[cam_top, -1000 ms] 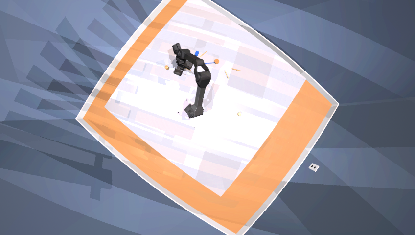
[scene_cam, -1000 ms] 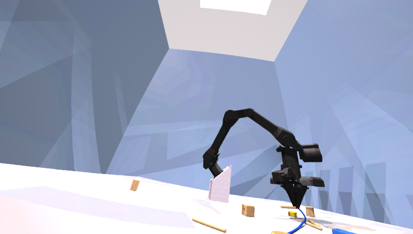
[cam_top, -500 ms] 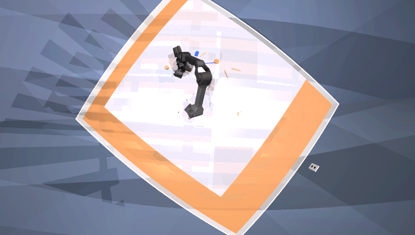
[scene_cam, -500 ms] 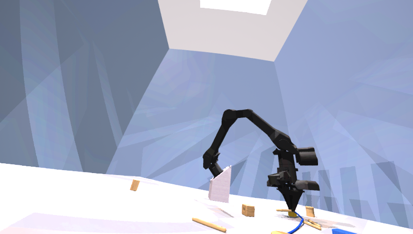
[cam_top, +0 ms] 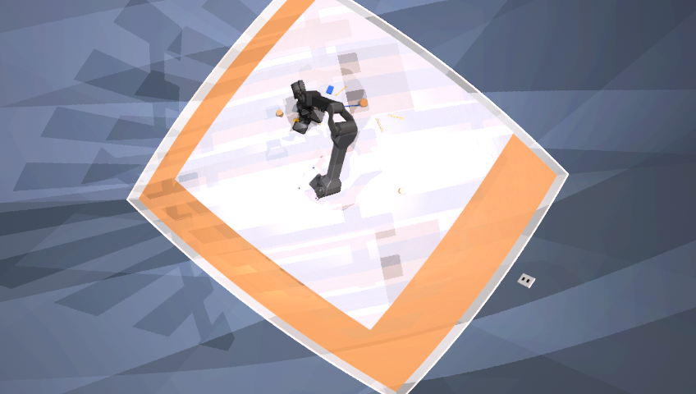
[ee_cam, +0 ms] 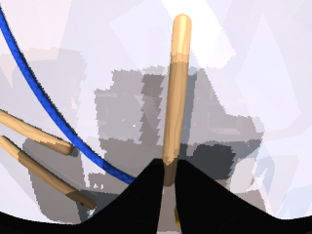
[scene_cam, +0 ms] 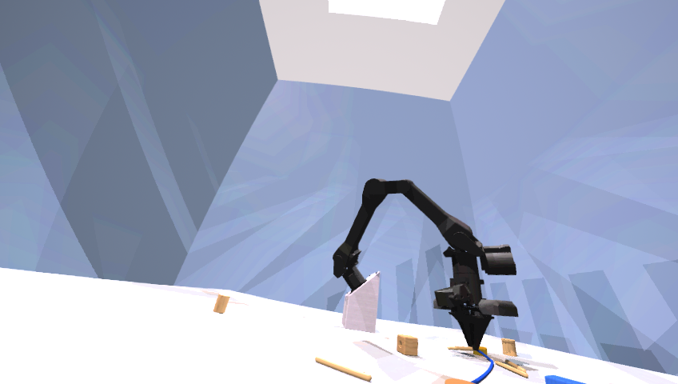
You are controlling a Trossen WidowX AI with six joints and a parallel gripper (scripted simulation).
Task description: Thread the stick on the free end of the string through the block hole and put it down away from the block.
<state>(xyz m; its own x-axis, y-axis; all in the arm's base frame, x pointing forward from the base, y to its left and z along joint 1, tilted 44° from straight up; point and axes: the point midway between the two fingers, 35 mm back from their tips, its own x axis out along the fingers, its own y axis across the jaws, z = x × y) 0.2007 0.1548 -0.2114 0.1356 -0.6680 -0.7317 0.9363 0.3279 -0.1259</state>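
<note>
Now: gripper tip 4 cm to the right of the yellow piece, 4 cm past it and 1 cm above it. From my gripper tip the other things lie so: wooden block 15 cm to the right, 5 cm ahead; blue piece 18 cm ahead, 3 cm to the left, 1 cm below; round wooden button 24 cm ahead, 13 cm to the right, 1 cm below.
</note>
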